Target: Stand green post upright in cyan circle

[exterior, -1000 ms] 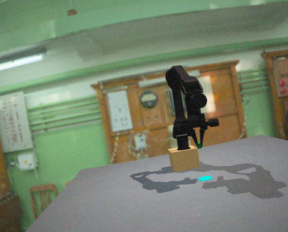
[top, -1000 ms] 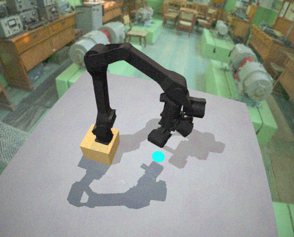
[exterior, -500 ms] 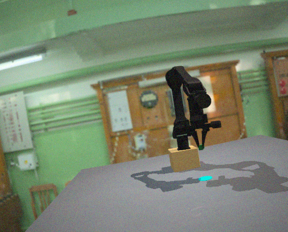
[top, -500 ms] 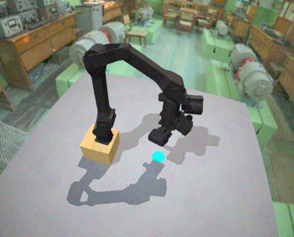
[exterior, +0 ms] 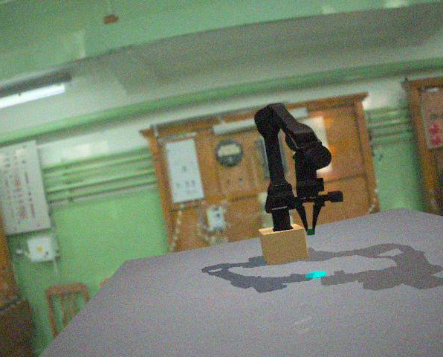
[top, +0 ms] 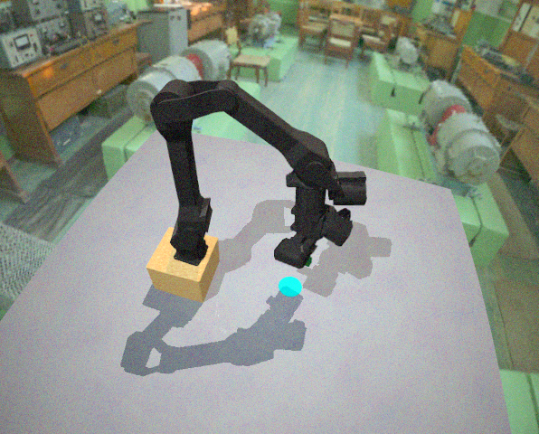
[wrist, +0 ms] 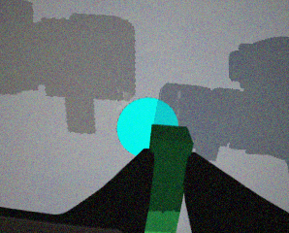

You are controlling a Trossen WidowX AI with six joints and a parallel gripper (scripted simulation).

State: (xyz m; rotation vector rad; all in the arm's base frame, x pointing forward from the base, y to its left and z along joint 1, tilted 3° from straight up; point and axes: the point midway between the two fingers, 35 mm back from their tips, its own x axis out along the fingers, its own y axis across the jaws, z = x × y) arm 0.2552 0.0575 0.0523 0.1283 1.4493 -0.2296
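Now: gripper tip 2 cm past the cyan circle and 13 cm above it. The rest, counted from my gripper tip: green post: 2 cm behind, 1 cm below.
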